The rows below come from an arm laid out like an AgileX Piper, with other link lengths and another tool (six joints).
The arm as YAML. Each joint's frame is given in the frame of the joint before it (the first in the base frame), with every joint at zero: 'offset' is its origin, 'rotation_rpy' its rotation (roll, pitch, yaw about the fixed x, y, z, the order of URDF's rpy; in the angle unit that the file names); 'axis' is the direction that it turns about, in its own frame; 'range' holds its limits. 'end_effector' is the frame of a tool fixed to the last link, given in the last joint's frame.
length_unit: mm
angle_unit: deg
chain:
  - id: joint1
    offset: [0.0, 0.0, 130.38]
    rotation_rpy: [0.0, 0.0, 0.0]
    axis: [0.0, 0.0, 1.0]
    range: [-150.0, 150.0]
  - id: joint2
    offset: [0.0, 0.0, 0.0]
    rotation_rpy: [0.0, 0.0, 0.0]
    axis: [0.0, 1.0, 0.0]
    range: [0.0, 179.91]
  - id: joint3
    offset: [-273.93, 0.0, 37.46]
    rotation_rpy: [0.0, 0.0, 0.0]
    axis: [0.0, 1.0, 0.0]
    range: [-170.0, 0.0]
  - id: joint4
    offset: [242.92, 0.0, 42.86]
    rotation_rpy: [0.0, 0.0, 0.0]
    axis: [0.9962, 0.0, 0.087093]
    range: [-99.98, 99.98]
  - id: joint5
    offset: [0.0, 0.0, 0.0]
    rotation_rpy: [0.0, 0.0, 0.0]
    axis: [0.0, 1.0, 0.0]
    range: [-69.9, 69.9]
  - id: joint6
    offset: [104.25, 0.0, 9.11]
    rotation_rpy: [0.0, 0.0, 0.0]
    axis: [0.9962, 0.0, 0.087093]
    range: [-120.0, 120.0]
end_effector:
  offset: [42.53, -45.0, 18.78]
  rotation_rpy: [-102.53, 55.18, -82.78]
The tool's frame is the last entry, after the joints.
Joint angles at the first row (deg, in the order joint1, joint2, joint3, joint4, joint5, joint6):
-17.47, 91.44, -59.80, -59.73, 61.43, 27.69
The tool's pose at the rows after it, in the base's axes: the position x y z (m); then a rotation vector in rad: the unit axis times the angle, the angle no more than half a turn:
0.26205, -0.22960, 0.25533, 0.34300, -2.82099, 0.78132
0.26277, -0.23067, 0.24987, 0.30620, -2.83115, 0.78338
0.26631, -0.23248, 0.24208, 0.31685, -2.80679, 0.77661
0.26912, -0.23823, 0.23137, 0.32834, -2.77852, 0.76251
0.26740, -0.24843, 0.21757, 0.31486, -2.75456, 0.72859
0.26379, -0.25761, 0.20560, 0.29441, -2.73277, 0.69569
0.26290, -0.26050, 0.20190, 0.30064, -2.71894, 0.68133
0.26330, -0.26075, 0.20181, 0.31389, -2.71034, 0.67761
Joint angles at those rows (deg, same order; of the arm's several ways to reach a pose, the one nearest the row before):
-17.46, 92.25, -59.80, -60.02, 61.43, 30.51
-17.47, 93.41, -59.80, -60.45, 61.43, 32.98
-17.52, 95.06, -59.80, -61.17, 61.38, 33.32
-18.37, 97.18, -59.80, -62.06, 60.72, 33.39
-20.24, 99.54, -59.80, -62.42, 59.83, 33.39
-21.98, 101.55, -59.80, -62.61, 59.34, 33.39
-22.54, 102.12, -59.80, -62.61, 59.18, 32.66
-22.59, 102.12, -59.80, -62.61, 59.18, 31.91

